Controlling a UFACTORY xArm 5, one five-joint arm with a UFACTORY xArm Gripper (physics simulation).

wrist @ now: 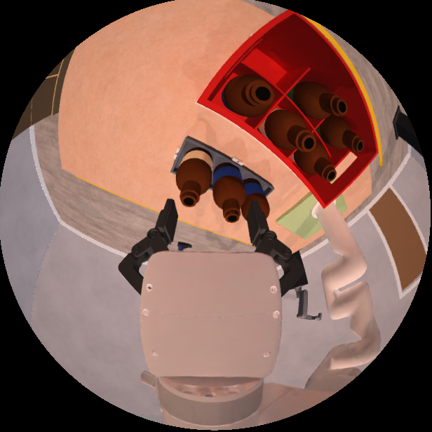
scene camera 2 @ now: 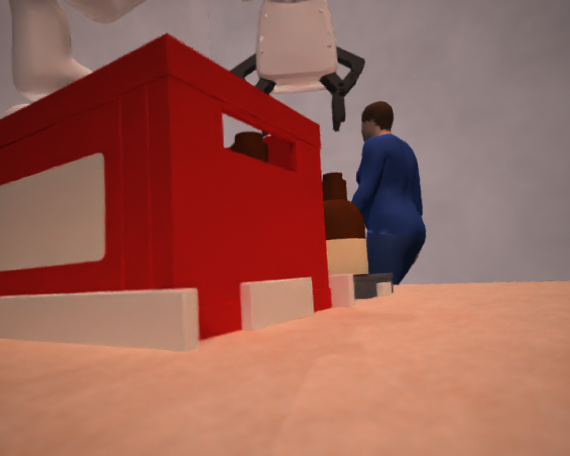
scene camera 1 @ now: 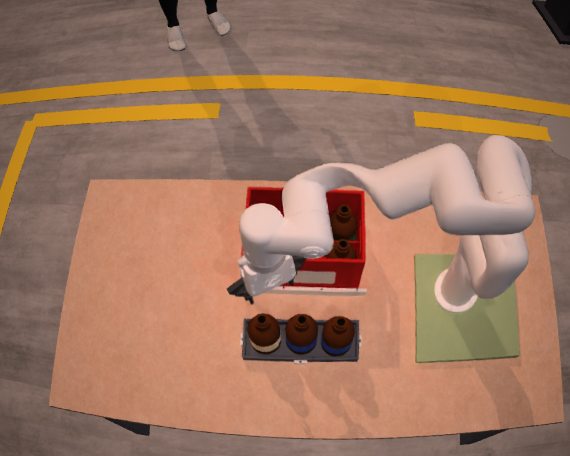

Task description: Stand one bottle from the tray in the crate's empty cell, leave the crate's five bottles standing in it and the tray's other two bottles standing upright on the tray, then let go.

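Places are measured from the arm's base along level axes (x ahead, y left, z up), in metres.
Pixels of known places: gripper, between the fingertips: [scene camera 1: 269,288]; arm's base, origin of its link: [scene camera 1: 456,290].
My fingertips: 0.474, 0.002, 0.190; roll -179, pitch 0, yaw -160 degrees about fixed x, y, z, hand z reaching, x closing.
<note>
Ahead of a thing's pixels: the offset from my fingertips to its top centre, as dx, dy, dz. "*": to the spot under its first point. Level surfaces: height alone.
The red crate {-0.097, -0.164, -0.035} [scene camera 1: 364,225] [scene camera 2: 225,225] [wrist: 325,197] holds five standing brown bottles, seen in the wrist view. Its empty corner cell is at the back left in scene camera 1, mostly hidden by the arm. The dark tray {-0.060, +0.063, -0.185} [scene camera 1: 300,358] [scene camera 2: 366,286] holds three upright brown bottles: a cream-label bottle {+0.023, +0.048, -0.050} [scene camera 1: 263,332] [scene camera 2: 346,220] [wrist: 193,175] at the left, a blue-label bottle {-0.061, +0.060, -0.050} [scene camera 1: 301,332] [wrist: 229,192] in the middle and another blue-label bottle {-0.144, +0.077, -0.050} [scene camera 1: 338,334] [wrist: 254,190] at the right. My gripper [scene camera 1: 271,293] [wrist: 212,207] is open and empty, higher than the tray bottles' tops.
A white strip {* -0.139, -0.051, -0.182} [scene camera 1: 327,291] lies along the crate's front side, between crate and tray. The arm [scene camera 1: 305,215] passes over the crate. Its base stands on a green mat [scene camera 1: 435,340] at the right. A person in blue [scene camera 2: 392,190] stands beyond the table {dz -0.210} [scene camera 1: 150,310].
</note>
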